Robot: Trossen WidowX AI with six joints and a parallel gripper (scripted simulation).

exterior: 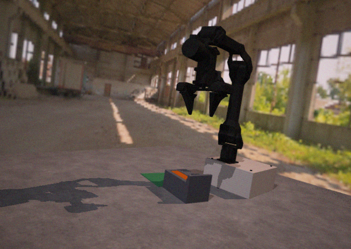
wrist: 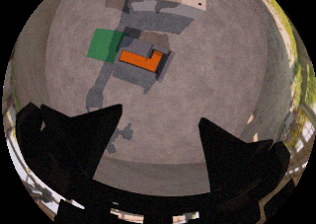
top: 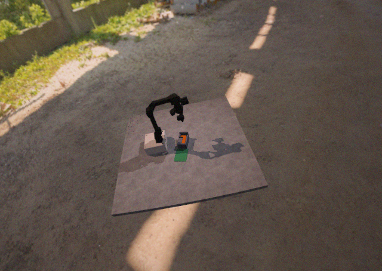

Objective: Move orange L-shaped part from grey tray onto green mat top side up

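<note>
Right now my gripper tip is 4 cm past the orange L-shaped part, 4 cm to the left of it and 23 cm above it. The rest, counted from my gripper tip: green mat (7 cm behind, 21 cm to the right, 29 cm below).
</note>
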